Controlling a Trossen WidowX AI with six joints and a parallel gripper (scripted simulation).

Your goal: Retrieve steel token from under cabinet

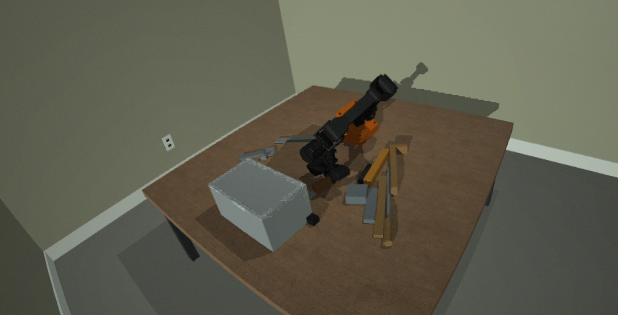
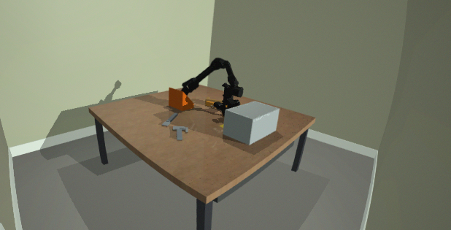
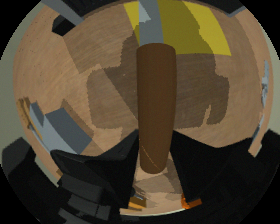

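Now: the orange bar 17 cm behind my gripper tip, 9 cm to the left of it and 1 cm above it. Also, from my gripper tip: grey block 14 cm to the left, 1 cm above; then wooden stick 23 cm to the left, 2 cm behind; then grey t-piece 42 cm to the right, 4 cm ahead.
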